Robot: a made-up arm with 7 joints.
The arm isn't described. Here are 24 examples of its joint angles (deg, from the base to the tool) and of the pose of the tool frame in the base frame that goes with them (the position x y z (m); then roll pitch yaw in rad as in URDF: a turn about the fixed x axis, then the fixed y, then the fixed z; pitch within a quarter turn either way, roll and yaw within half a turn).
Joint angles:
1: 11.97 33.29 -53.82 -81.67 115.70 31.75 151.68
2: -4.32 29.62 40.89 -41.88 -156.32 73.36 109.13
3: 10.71 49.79 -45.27 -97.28 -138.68 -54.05 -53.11
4: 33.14 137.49 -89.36 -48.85 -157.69 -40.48 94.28
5: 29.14 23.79 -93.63 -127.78 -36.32 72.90 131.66
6: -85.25 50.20 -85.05 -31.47 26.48 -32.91 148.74
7: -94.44 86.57 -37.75 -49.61 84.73 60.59 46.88
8: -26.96 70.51 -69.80 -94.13 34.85 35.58 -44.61
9: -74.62 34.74 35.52 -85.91 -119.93 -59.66 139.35
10: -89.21 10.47 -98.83 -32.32 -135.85 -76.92 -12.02
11: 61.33 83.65 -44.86 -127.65 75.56 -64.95 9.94
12: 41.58 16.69 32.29 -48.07 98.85 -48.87 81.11
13: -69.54 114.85 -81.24 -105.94 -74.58 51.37 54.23
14: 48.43 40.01 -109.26 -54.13 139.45 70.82 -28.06
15: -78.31 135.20 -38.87 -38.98 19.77 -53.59 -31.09
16: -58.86 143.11 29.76 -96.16 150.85 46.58 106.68
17: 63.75 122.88 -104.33 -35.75 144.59 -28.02 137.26
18: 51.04 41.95 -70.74 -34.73 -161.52 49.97 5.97
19: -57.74 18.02 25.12 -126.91 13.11 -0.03 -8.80
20: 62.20 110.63 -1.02 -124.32 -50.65 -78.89 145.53
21: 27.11 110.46 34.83 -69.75 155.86 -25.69 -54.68
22: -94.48 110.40 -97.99 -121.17 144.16 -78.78 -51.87
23: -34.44 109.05 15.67 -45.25 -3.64 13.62 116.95
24: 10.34 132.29 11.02 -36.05 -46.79 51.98 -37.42
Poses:
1: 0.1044 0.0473 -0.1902 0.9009 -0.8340 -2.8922
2: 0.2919 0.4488 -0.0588 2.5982 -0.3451 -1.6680
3: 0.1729 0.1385 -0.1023 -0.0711 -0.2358 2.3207
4: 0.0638 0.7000 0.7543 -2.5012 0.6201 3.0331
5: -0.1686 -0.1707 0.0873 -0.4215 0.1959 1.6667
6: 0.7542 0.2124 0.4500 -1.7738 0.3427 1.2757
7: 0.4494 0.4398 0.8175 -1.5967 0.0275 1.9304
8: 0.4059 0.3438 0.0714 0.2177 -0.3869 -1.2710
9: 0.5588 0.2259 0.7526 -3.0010 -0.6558 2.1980
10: 0.7177 -0.2824 0.2443 -1.3288 0.0959 2.7160
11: -0.1887 0.2886 0.1064 -1.4168 -0.1657 1.7609
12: -0.2058 0.3215 -0.2033 -1.3170 0.8404 -2.1586
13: 0.3186 0.4568 0.5612 1.9562 0.1592 -1.9768
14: -0.5638 0.1521 0.1245 1.8171 0.7776 2.8213
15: -0.1154 0.6359 0.9173 2.3039 0.4735 -1.6185
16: -0.1043 0.1346 1.0047 -1.8620 0.4988 1.0117
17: -0.0314 0.7094 0.7442 -2.0577 -0.3429 -2.8385
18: -0.4874 0.2136 0.0113 0.2512 -0.3379 -3.0530
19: 0.5021 0.0831 0.5967 2.8623 0.3870 2.5532
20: 0.1521 0.4331 0.2352 -0.7294 0.8196 0.0766
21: 0.4097 0.5959 0.6158 -2.6375 -0.4993 2.9799
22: 0.3884 0.3736 0.5018 -2.8055 -0.2714 2.8637
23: 0.2449 0.6227 0.8398 -2.4953 0.3165 2.7763
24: 0.3123 0.5157 0.9050 2.6794 0.3611 0.4546
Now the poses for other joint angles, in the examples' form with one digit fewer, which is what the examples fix.
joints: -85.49 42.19 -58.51 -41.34 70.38 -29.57 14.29
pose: 0.801 0.063 0.496 -2.823 -0.435 1.966
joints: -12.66 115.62 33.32 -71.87 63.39 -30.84 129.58
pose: 0.317 0.451 0.907 -2.893 0.179 0.938
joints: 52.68 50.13 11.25 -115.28 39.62 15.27 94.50
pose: 0.008 0.367 0.044 -0.979 0.189 2.300
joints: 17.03 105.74 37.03 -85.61 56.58 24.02 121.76
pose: 0.397 0.504 0.653 -1.742 0.475 2.161
